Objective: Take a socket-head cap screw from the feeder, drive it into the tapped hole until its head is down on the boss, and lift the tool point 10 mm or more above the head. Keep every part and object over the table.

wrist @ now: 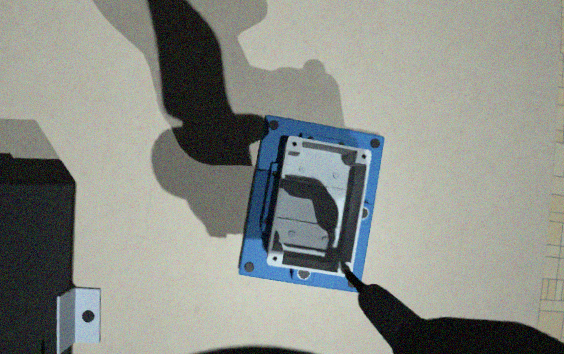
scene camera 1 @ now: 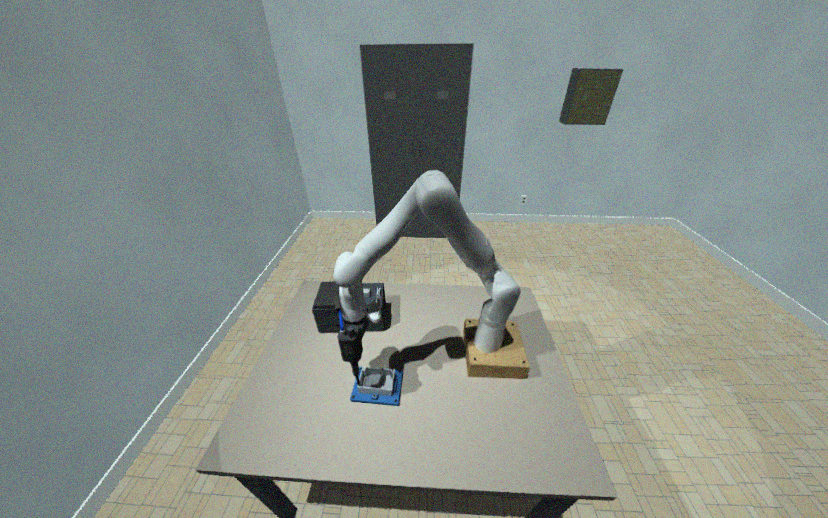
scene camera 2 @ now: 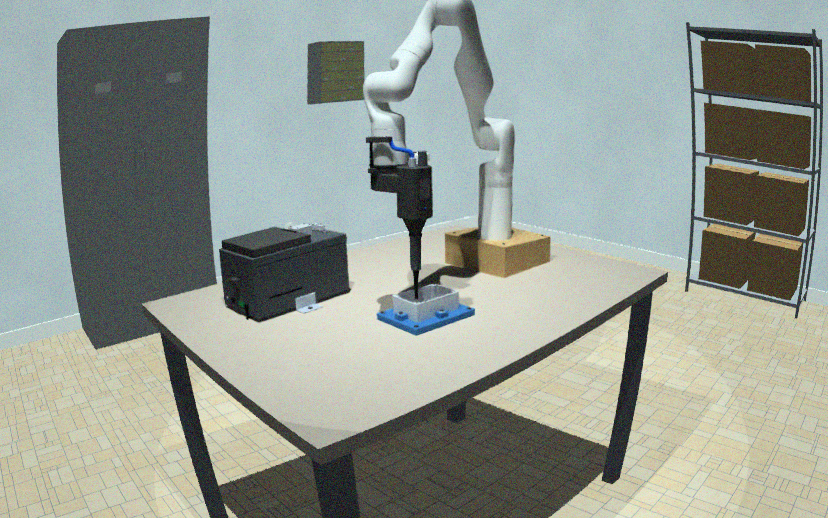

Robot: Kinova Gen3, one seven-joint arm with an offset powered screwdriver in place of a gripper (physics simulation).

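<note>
The screwdriver [scene camera 1: 359, 383] [scene camera 2: 417, 297] [wrist: 343, 265] points down with its tip at one corner of the light grey housing [scene camera 1: 375, 389] [scene camera 2: 415, 310] [wrist: 315, 165]. The tip appears at or very close to the rim there; the exact gap cannot be told. The bit and tip cover that corner's hole, and no screw or head can be made out. Dark holes show in the housing's other three corners in the wrist view. The housing sits on a blue plate [scene camera 2: 418, 328] [wrist: 327, 281]. The black feeder box [scene camera 1: 327, 314] [scene camera 2: 305, 268] [wrist: 35, 240] stands apart from it, partly behind the arm in scene camera 1.
The arm stands on a wooden block [scene camera 1: 497, 369] [scene camera 2: 525, 256] on the table [scene camera 1: 427, 439] [scene camera 2: 341, 378]. A small metal bracket [scene camera 2: 307, 303] [wrist: 92, 332] juts from the feeder's side. Arm shadows fall across the plate and housing. A shelf rack [scene camera 2: 754, 35] stands beyond the table.
</note>
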